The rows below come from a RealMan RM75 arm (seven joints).
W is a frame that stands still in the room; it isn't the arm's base.
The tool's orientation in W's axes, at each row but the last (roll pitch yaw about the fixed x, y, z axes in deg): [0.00, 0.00, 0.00]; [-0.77, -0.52, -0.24]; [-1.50, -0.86, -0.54]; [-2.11, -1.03, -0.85]
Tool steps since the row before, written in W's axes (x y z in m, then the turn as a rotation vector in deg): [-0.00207, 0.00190, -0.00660, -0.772, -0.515, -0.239]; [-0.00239, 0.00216, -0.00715, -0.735, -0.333, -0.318]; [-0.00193, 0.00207, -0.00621, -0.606, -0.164, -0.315]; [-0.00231, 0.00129, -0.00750, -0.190, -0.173, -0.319]
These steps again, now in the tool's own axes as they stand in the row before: [-0.00207, 0.00190, -0.00660, -0.772, -0.515, -0.239]; [-0.00246, 0.00225, -0.00710, -0.736, -0.332, -0.316]; [-0.00204, 0.00221, -0.00612, -0.609, -0.162, -0.310]; [-0.00246, 0.00153, -0.00741, -0.193, -0.164, -0.322]
